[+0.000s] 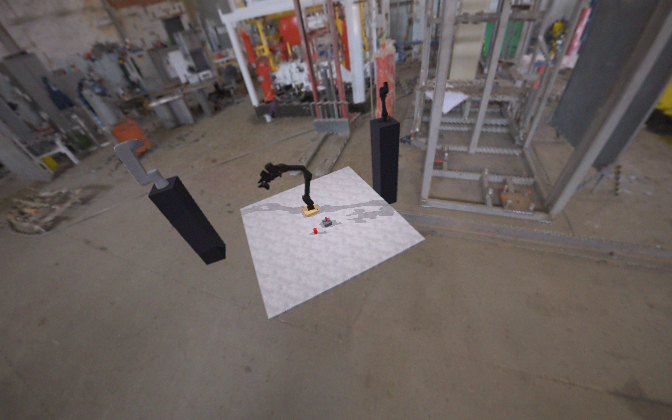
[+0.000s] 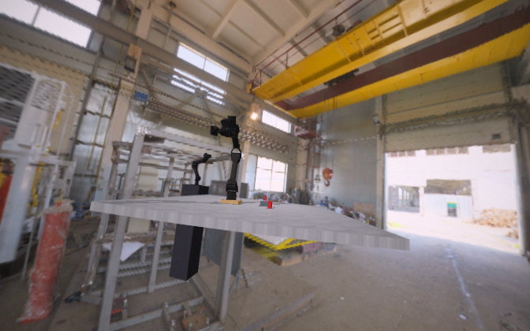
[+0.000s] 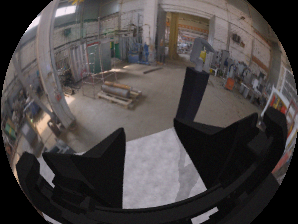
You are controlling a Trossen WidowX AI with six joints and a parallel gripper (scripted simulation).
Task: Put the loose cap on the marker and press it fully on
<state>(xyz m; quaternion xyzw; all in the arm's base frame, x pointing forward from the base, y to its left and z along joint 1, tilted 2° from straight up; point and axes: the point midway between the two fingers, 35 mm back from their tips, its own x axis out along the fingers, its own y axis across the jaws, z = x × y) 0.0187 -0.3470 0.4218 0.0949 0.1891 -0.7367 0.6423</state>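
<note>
My gripper tip is 410 mm above the red marker cap, 330 mm to the right of it and 320 mm short of it. From my gripper tip the other things lie so: grey holder block: 460 mm to the left, 420 mm below, 260 mm ahead.
</note>
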